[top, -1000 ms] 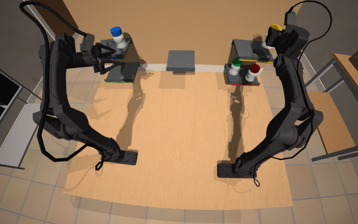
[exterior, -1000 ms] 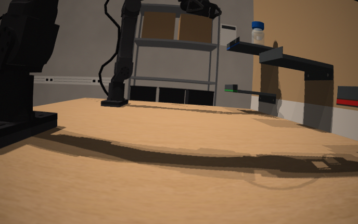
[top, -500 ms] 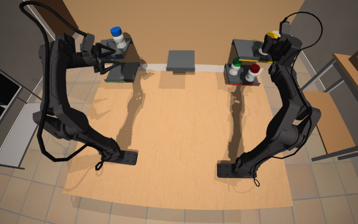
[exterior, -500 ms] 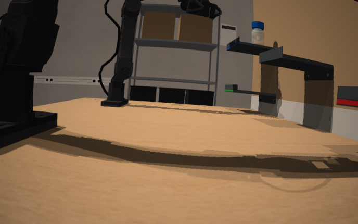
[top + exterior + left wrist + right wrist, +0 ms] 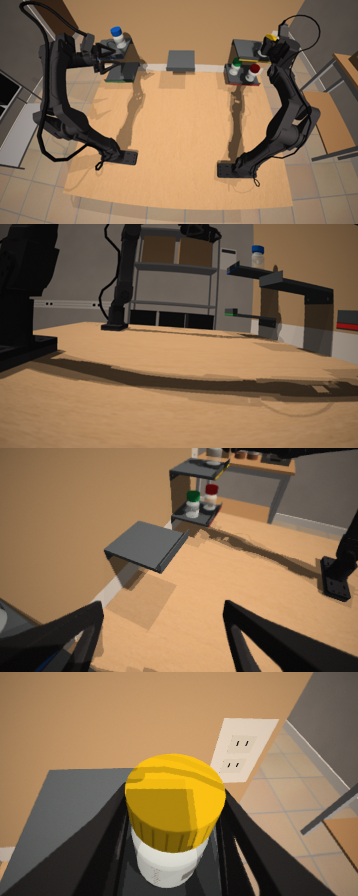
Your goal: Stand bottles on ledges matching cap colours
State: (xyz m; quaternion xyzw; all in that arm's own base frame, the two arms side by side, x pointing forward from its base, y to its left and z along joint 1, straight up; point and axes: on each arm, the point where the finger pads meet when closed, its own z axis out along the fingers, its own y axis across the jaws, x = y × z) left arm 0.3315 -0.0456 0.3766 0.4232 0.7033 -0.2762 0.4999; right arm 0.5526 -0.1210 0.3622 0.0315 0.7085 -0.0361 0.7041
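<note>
Right now the yellow-capped bottle is 40 mm below my right hand. From my right hand the other things lie so: blue-capped bottle: 780 mm to the left, 50 mm below, 10 mm behind; green-capped bottle: 240 mm below, 100 mm to the left, 30 mm ahead; red-capped bottle: 240 mm below.
</note>
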